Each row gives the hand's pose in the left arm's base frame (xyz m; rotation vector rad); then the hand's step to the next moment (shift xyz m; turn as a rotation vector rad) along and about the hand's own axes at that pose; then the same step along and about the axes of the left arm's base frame.
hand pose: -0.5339 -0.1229 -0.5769 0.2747 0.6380 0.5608
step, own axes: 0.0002 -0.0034 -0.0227 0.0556 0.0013 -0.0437
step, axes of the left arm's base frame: -0.0128 -0.0010 -0.0191 0.0088 0.0360 -0.0602
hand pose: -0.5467 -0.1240 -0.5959 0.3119 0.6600 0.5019
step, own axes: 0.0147 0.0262 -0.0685 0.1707 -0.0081 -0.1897
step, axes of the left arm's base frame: -0.0435 0.0378 -0.0476 -0.0048 0.1069 -0.2318
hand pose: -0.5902 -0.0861 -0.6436 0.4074 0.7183 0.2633
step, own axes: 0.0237 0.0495 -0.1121 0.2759 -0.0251 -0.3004
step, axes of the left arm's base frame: -0.0639 0.0830 -0.0679 -0.0024 0.1604 -0.3758
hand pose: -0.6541 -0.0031 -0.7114 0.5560 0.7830 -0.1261
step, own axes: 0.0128 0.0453 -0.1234 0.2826 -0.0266 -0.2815
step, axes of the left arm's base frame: -0.0552 0.1037 -0.0604 0.0138 0.1499 -0.3703
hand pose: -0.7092 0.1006 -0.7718 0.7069 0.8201 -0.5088
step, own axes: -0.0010 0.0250 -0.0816 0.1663 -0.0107 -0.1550
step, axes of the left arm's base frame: -0.0233 0.0767 -0.0293 0.0165 0.0837 -0.2110
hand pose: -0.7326 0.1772 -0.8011 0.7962 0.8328 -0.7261
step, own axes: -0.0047 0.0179 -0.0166 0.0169 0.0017 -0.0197
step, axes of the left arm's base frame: 0.0063 0.0239 0.0024 0.0025 0.0132 -0.0223
